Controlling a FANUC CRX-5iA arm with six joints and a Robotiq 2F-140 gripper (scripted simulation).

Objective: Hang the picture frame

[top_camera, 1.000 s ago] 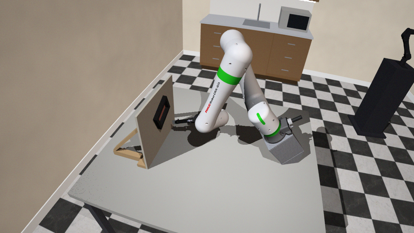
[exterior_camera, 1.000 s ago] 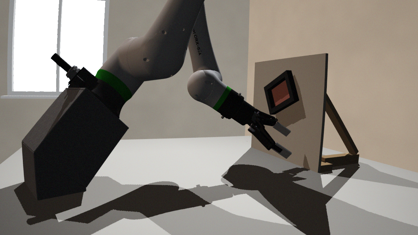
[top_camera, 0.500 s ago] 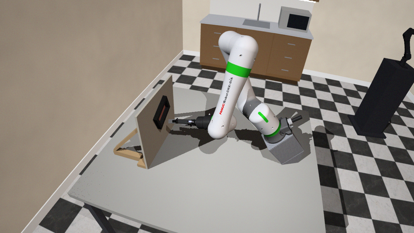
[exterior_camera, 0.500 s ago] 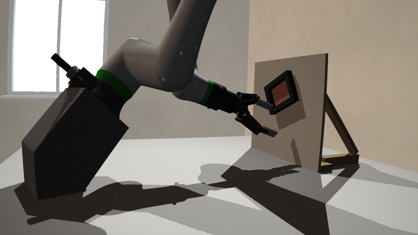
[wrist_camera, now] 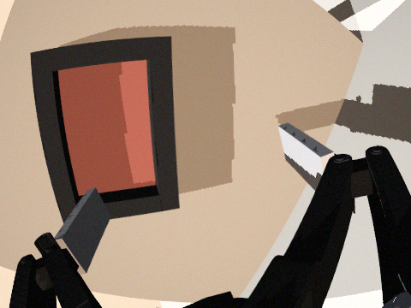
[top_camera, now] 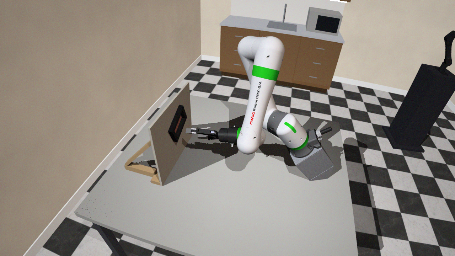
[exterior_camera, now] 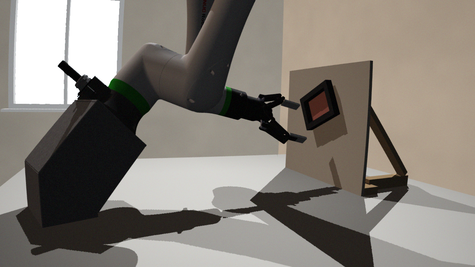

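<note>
Right now my hand is 10 cm short of the black picture frame and 6 cm below it. Round my hand: tan board 11 cm ahead, 1 cm to the left.
</note>
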